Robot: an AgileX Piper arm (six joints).
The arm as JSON. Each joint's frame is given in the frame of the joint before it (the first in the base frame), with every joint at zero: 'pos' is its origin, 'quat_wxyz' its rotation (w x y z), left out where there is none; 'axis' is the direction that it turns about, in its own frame. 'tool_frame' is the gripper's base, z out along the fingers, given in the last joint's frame.
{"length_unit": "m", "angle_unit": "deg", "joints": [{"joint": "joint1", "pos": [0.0, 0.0, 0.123], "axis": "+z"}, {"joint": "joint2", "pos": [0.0, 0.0, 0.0], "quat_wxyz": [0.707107, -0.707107, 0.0, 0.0], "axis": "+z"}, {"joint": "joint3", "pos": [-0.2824, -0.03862, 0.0], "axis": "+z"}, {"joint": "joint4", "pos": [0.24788, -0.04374, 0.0], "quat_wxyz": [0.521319, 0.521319, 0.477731, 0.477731], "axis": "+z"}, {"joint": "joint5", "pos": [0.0, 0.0, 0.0], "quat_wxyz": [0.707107, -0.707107, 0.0, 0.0], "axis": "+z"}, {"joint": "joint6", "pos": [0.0, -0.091, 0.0], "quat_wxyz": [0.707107, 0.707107, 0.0, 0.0], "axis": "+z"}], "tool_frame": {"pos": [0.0, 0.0, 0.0]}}
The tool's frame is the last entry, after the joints.
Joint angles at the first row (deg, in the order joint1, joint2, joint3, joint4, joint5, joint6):
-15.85 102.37 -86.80 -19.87 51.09 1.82
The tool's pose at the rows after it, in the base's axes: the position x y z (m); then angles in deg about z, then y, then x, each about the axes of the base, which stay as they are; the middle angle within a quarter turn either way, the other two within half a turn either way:
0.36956 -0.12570 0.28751 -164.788 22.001 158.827
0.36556 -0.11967 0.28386 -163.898 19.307 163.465
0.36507 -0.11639 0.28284 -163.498 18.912 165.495
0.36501 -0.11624 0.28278 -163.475 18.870 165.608
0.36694 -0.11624 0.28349 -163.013 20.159 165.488
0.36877 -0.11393 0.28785 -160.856 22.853 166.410
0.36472 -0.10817 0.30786 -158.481 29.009 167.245
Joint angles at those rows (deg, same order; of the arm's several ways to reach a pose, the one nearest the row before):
-15.85 102.37 -86.80 -15.99 52.93 1.88
-15.85 102.37 -86.80 -11.62 56.58 1.88
-15.78 102.36 -86.79 -9.55 57.45 1.88
-15.78 102.37 -86.80 -9.44 57.52 1.88
-15.78 102.36 -86.80 -9.18 56.25 2.16
-15.78 101.84 -86.80 -7.26 54.39 3.50
-15.78 98.86 -86.44 -3.96 51.31 4.04

